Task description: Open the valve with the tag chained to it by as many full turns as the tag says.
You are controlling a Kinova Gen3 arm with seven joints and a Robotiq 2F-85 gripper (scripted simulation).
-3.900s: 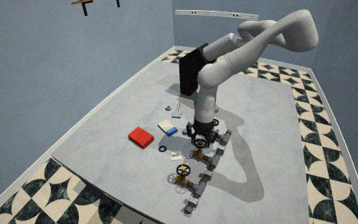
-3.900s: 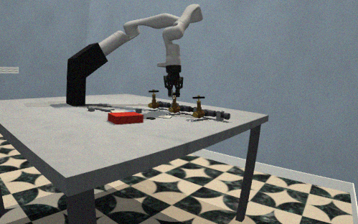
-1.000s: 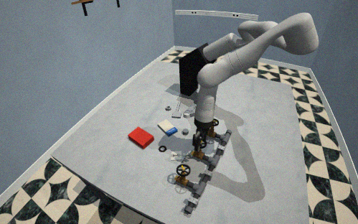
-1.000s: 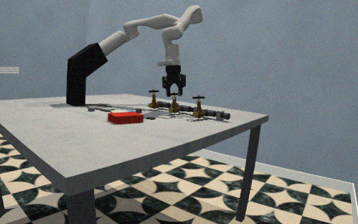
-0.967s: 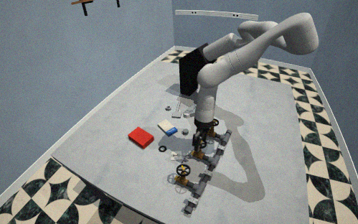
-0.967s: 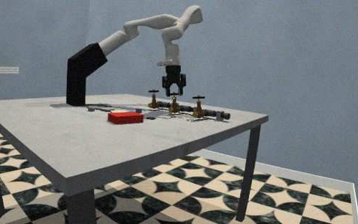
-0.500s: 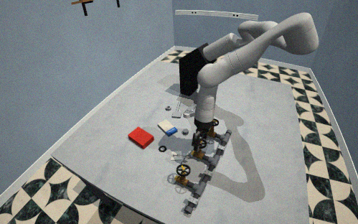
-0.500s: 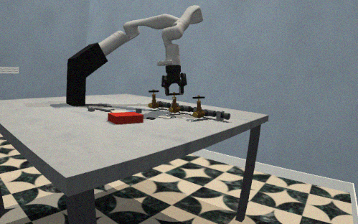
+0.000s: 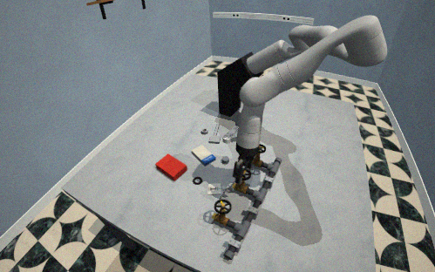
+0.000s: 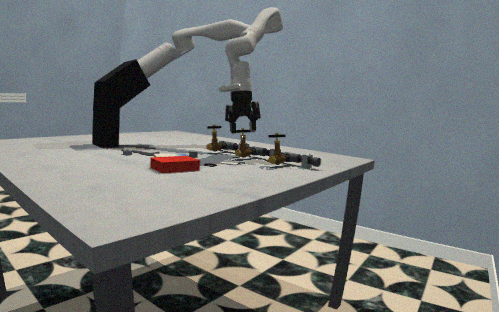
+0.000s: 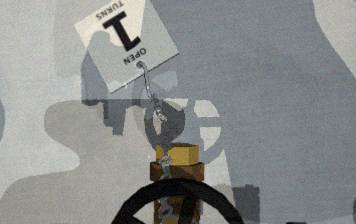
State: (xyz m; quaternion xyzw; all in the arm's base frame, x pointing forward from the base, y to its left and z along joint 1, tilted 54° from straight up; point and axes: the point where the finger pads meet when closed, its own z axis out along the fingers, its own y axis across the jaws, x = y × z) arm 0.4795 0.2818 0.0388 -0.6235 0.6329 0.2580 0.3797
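Right now the white tag is 10 cm below my hand, 9 cm to the right of it and 5 cm ahead of it. Also, from my hand: red box (32 cm to the right, 8 cm below, 6 cm ahead); small grey cylinder (14 cm to the right, 10 cm behind, 9 cm below); white-and-blue box (24 cm to the right, 9 cm below, 8 cm behind).
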